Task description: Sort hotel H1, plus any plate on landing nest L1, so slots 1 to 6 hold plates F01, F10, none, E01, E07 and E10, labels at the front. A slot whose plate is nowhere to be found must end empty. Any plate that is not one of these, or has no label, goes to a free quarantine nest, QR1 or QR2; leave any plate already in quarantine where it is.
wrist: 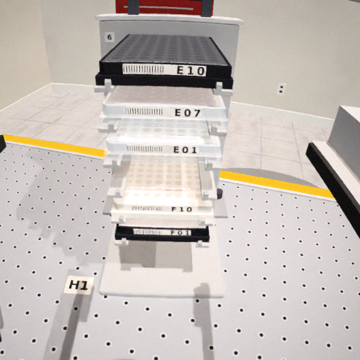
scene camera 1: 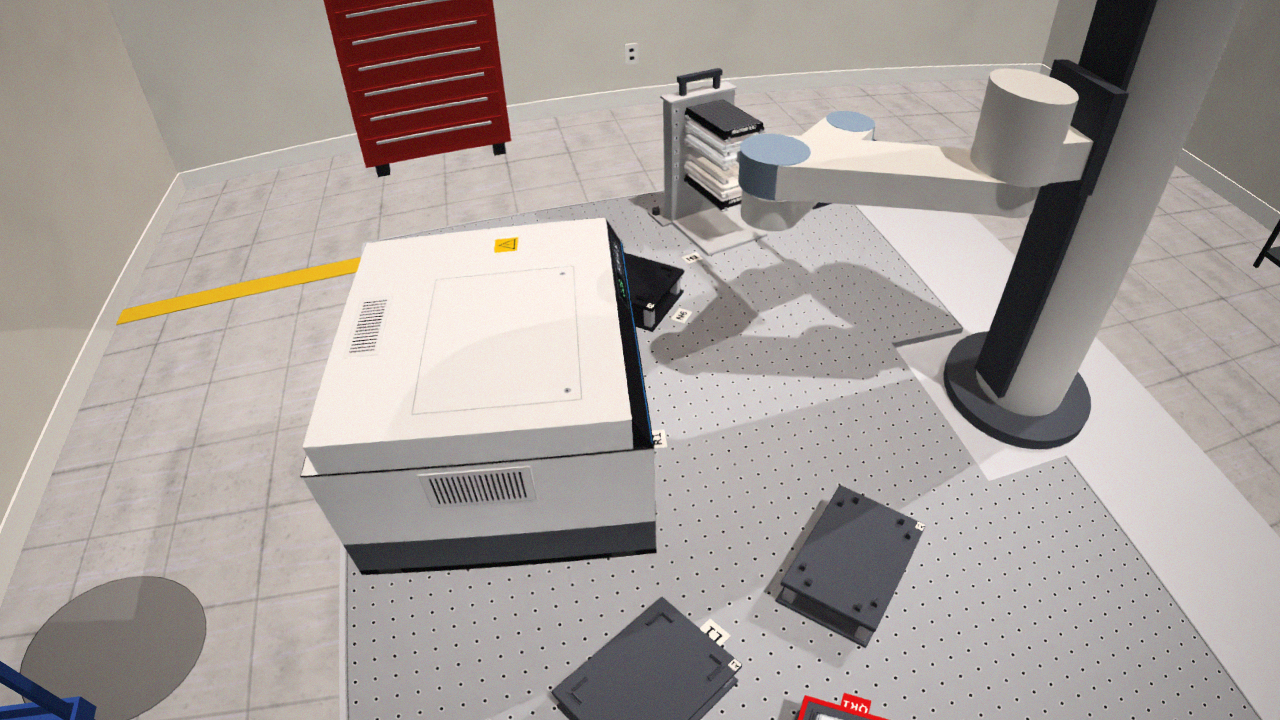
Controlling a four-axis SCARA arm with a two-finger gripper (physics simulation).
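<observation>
Hotel H1 (scene camera 1: 674, 165) (wrist: 167, 29) stands at the back. In the wrist view, labels face front: black E10 (scene camera 1: 723, 116) (wrist: 167, 50) in slot 6, clear E07 (wrist: 165, 112) in slot 5, clear E01 (wrist: 165, 149) in slot 4, pale F10 (wrist: 165, 208) in slot 2, black F01 (wrist: 162, 232) in slot 1. Slot 3 holds no plate. My gripper (wrist: 153, 119) is open and empty, in front of the hotel; the arm hides it in the scene view. Landing nest L1 (scene camera 1: 648, 667) bears no plate. Quarantine nest QR1 (scene camera 1: 810, 707) is cut off by the lower edge; QR2 does not show.
A large white instrument (scene camera 1: 492, 349) stands left of centre. A dark stand (scene camera 1: 655, 284) sits by its right side, near the hotel. A dark pegged block (scene camera 1: 854, 564) stands right of L1. The arm's column (scene camera 1: 1056, 340) rises at the right. A red drawer cabinet (scene camera 1: 425, 80) stands behind.
</observation>
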